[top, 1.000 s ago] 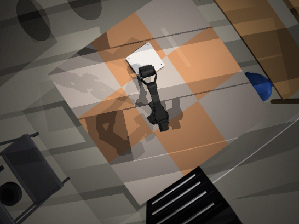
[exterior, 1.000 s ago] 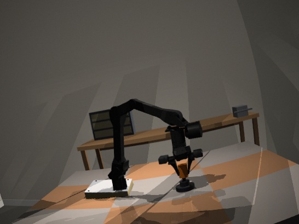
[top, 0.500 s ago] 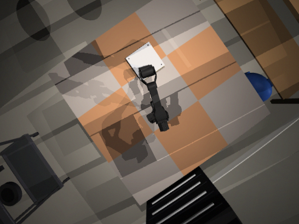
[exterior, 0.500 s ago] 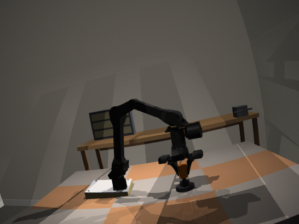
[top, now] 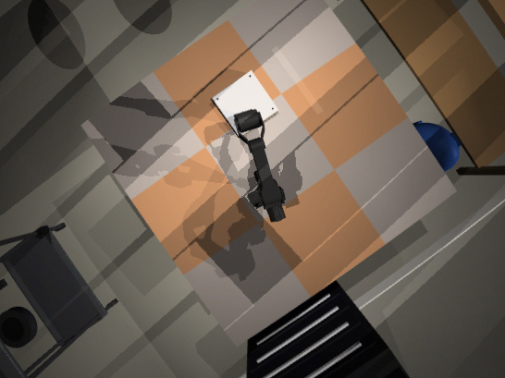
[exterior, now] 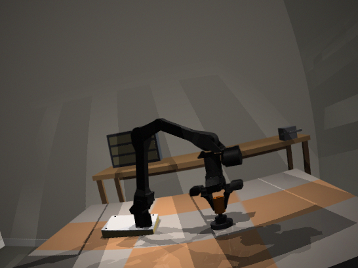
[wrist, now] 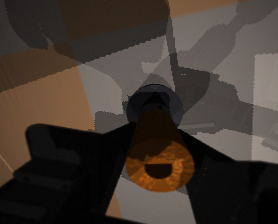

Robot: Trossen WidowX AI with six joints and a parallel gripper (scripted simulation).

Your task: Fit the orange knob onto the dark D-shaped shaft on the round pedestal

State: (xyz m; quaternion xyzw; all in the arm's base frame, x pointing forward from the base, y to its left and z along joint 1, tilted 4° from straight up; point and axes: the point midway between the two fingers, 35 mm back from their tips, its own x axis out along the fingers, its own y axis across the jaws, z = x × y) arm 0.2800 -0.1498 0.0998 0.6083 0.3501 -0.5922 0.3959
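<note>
Right now my gripper tip is 2 cm below the orange knob. Round my gripper tip: round dark pedestal: 4 cm below.
</note>
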